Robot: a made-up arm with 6 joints.
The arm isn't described. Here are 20 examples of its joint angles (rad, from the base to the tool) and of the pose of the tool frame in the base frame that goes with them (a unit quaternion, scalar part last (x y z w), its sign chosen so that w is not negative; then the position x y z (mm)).
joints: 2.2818 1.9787 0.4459 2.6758 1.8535 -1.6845
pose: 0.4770 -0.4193 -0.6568 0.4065 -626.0 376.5 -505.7
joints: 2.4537 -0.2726 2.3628 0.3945 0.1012 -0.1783
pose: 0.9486 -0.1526 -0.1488 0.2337 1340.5 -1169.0 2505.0
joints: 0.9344 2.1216 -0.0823 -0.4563 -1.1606 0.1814
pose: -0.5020 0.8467 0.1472 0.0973 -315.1 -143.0 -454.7
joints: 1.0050 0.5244 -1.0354 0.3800 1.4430 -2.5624
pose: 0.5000 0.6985 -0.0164 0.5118 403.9 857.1 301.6
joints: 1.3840 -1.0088 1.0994 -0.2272 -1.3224 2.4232
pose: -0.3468 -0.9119 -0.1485 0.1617 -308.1 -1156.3 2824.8
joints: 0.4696 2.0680 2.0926 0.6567 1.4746 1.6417
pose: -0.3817 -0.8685 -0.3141 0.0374 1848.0 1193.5 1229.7
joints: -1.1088 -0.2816 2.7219 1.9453 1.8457 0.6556
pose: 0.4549 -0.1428 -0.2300 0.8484 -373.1 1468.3 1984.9
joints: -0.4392 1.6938 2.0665 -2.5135 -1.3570 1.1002
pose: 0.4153 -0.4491 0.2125 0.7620 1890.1 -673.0 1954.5
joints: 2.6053 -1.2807 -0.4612 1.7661 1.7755 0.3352
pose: -0.7067 0.6368 0.0446 0.3052 -362.9 -234.0 2347.6
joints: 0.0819 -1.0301 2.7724 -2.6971 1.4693 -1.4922
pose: -0.1907 -0.5312 -0.8225 0.0708 -1849.5 -271.5 735.2
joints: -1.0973 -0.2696 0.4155 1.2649 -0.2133 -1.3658
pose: -0.2287 -0.4015 -0.7480 0.4765 428.2 -1007.5 3070.0
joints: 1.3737 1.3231 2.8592 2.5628 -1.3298 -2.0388
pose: 0.6393 -0.3955 -0.5373 0.3823 185.2 343.6 2789.9
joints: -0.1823 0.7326 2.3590 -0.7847 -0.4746 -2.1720
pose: 0.8181 0.0666 0.2972 0.4879 444.5 6.0 3381.9
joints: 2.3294 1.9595 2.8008 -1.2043 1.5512 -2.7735
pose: -0.4480 -0.5446 -0.0224 0.7087 -842.0 1344.1 2061.7
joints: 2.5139 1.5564 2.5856 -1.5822 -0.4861 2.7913
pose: 0.5658 -0.7119 0.2814 0.3063 -1429.8 752.0 2642.5
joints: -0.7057 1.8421 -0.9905 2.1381 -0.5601 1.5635
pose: -0.0196 -0.3331 0.9179 0.2149 -664.5 325.0 128.8
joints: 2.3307 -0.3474 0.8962 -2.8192 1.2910 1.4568
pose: 0.2558 0.4996 0.4432 0.6990 -255.5 364.4 3219.3
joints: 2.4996 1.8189 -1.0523 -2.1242 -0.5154 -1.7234
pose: 0.0679 0.0644 -0.7877 0.6089 494.0 -619.4 256.2
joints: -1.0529 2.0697 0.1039 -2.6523 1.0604 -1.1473
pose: 0.0888 0.2681 0.7317 0.6204 -108.6 -82.7 -658.1
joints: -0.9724 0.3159 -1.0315 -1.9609 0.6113 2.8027
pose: -0.3825 0.6689 -0.1863 0.6095 280.6 -692.8 171.1
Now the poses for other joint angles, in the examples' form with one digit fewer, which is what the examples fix.
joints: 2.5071 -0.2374 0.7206 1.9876 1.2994 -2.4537
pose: 0.274 -0.140 0.950 0.047 -784 118 3117
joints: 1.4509 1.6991 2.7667 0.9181 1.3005 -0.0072
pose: 0.483 -0.870 0.015 0.102 -165 1238 2511
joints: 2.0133 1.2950 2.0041 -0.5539 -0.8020 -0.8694
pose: 0.171 0.409 0.641 0.626 -1028 1815 2354
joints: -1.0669 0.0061 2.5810 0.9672 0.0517 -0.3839
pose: 0.400 0.811 0.333 0.267 -726 1339 2651
